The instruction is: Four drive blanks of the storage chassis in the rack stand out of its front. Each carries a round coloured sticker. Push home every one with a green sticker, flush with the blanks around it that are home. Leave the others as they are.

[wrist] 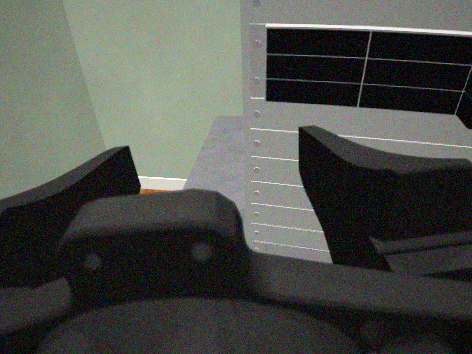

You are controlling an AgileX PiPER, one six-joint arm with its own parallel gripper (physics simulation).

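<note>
My gripper (pixel 215 157) is open, its two dark fingers wide apart with no object between them. The storage chassis (pixel 315 43) shows in part at the upper right, ahead of and above the right finger. Its front has black blanks in rows, divided by thin light lines. At the right edge of the view, a dark part (pixel 468 106) seems to stand out at the chassis's lower right; it is cut off. The rack (pixel 246 80) shows its grey left post with a column of round screws or holes. No coloured sticker shows in this view.
Plain grey panels (pixel 400 125) with light seams fill the rack below the chassis, partly behind the right finger. A grey surface (pixel 220 155) lies left of the rack. A green wall (pixel 165 75) with white skirting (pixel 162 183) and a strip of orange-brown floor (pixel 156 191) show at the left.
</note>
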